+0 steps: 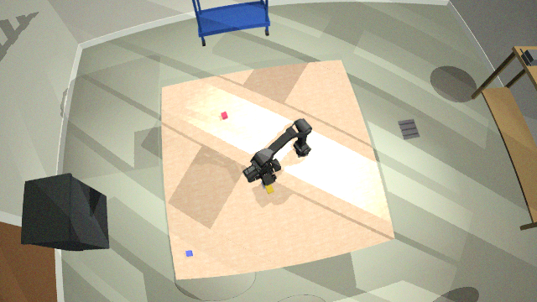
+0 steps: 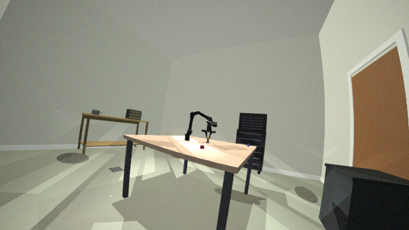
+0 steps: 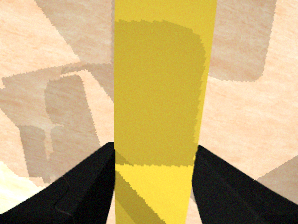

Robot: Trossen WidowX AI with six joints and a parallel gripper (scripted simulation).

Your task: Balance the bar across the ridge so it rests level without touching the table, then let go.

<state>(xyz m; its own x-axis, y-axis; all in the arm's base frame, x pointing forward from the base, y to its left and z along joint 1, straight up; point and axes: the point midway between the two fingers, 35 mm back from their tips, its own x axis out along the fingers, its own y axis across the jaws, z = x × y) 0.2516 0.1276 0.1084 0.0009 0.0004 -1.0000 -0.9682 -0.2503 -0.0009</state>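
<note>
Now: gripper tip 30 mm to the right of the yellow bar and 10 mm past it. The rest, counted from my gripper tip: blue cube (490 mm ahead, 370 mm to the left, 60 mm below); red cube (440 mm to the right, 170 mm ahead, 60 mm below).
</note>
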